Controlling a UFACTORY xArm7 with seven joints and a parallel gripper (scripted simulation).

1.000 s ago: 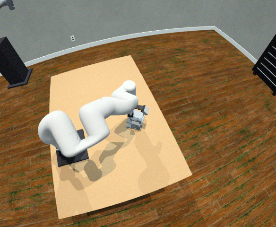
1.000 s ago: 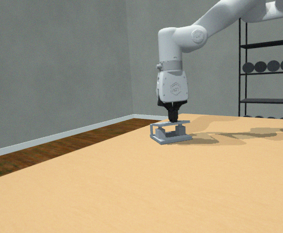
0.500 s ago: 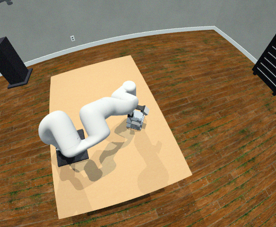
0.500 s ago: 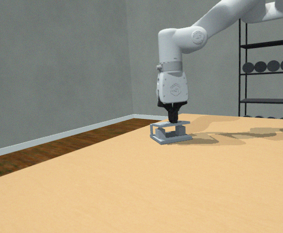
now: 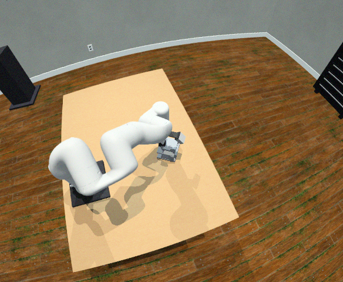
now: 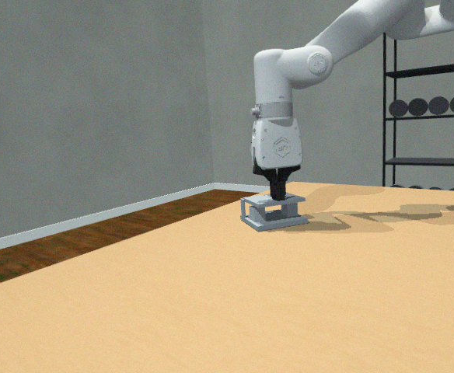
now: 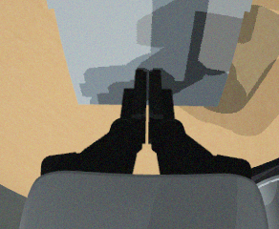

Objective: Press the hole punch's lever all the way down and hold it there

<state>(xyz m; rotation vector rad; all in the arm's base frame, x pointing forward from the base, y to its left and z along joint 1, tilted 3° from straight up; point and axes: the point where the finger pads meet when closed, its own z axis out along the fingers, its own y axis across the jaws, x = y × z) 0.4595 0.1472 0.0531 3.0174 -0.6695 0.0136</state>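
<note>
Now: hand 3 cm short of the grey hole punch, 2 cm to the left of it and 5 cm above it.
</note>
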